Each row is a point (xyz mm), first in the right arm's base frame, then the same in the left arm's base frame.
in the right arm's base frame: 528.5 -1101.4 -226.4
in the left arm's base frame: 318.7 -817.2 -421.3
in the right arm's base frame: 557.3 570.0 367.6
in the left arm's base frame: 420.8 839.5 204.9
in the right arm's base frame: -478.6 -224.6 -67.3
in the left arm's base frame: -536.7 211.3 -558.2
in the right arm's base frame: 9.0 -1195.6 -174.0
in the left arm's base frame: -198.9 -826.7 -537.5
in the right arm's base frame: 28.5 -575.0 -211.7
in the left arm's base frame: -71.4 -217.9 -547.4
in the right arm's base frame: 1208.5 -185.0 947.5
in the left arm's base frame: 729.6 1.9 935.3
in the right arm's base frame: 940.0 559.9 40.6
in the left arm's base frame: 880.4 762.5 14.3
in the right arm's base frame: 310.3 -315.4 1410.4
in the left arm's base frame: -277.4 24.8 1088.7
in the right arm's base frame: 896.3 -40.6 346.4
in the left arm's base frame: 649.1 182.5 271.6
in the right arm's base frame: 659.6 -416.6 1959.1
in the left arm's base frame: -139.0 -120.0 1715.7
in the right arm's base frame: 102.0 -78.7 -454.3
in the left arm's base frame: 151.5 255.7 -738.7
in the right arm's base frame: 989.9 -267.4 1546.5
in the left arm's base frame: 323.5 -33.1 1432.6
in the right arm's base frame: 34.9 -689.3 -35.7
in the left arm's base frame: -138.8 -328.3 -382.0
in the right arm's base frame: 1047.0 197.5 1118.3
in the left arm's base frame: 584.6 408.5 1059.0
